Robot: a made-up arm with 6 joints. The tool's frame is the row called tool. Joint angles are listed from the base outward.
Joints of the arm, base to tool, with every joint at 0 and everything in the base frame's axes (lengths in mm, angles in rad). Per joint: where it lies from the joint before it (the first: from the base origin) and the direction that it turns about. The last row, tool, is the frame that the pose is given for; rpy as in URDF.
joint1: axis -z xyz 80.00 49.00 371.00
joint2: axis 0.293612 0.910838 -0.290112 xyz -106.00 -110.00 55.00
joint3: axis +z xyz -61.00 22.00 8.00
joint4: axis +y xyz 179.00 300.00 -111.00
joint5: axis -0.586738 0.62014 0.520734 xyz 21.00 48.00 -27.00
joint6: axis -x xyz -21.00 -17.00 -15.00
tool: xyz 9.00 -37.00 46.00 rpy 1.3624 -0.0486 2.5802
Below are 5 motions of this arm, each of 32 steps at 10 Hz.
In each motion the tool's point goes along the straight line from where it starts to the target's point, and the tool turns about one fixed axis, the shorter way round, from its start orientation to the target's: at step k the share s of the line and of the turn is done. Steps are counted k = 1, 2, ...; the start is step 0. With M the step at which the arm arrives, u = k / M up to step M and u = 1 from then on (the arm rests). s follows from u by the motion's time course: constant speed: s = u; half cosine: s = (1 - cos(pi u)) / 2; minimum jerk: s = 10 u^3 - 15 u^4 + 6 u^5.
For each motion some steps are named. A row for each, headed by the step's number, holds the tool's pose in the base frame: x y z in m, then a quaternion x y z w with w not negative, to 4 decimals.
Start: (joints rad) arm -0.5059 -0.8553 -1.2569 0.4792 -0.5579 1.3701
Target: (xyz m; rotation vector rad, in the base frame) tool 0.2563 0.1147 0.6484 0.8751 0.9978 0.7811
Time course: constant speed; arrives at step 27
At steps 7, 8, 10, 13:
7: 0.2787 0.1036 0.6081 0.3829 0.5764 0.4282 0.5812
8: 0.2775 0.1042 0.6101 0.3839 0.5706 0.4248 0.5886
10: 0.2753 0.1053 0.6141 0.3858 0.5590 0.4180 0.6033
13: 0.2719 0.1069 0.6202 0.3884 0.5410 0.4074 0.6249

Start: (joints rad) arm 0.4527 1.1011 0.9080 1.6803 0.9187 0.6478
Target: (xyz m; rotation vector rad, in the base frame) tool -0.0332 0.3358 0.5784 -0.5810 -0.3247 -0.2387
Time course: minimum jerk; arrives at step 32
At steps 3, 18, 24, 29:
3: 0.0723 0.4190 0.5923 0.1128 -0.2148 -0.3120 0.9186
18: 0.0076 0.3680 0.5838 -0.1333 -0.1851 -0.1974 0.9534
24: -0.0222 0.3445 0.5799 -0.2444 -0.1665 -0.1390 0.9451
29: -0.0324 0.3364 0.5785 -0.2817 -0.1595 -0.1184 0.9387

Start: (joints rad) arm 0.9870 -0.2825 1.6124 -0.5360 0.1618 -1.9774
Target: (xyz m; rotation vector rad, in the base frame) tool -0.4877 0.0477 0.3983 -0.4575 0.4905 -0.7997
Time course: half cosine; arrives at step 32
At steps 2, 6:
2: -0.0932 0.4496 0.1454 -0.1729 0.0488 -0.8801 0.4396
6: -0.1230 0.4193 0.1645 -0.1797 0.0649 -0.8549 0.4823

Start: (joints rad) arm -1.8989 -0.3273 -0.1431 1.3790 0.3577 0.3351
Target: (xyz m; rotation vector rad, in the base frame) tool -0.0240 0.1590 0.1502 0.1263 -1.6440 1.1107
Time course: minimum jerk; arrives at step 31
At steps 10, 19, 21, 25, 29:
10: -0.1199 0.0811 0.2942 0.3058 -0.7907 0.1074 0.5194
19: -0.0592 0.1304 0.2030 0.1500 -0.7471 0.3435 0.5490
21: -0.0471 0.1402 0.1849 0.1172 -0.7309 0.3875 0.5495
25: -0.0303 0.1539 0.1597 0.0708 -0.7043 0.4467 0.5471
29: -0.0243 0.1588 0.1506 0.0541 -0.6937 0.4673 0.5454

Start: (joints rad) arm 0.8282 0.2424 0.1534 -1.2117 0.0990 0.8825
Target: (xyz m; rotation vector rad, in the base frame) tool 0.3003 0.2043 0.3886 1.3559 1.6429 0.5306
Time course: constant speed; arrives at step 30
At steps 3, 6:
3: 0.2610 0.2642 0.3585 0.1901 0.6486 0.1638 0.7186
6: 0.2654 0.2575 0.3619 0.2334 0.6573 0.1714 0.6958

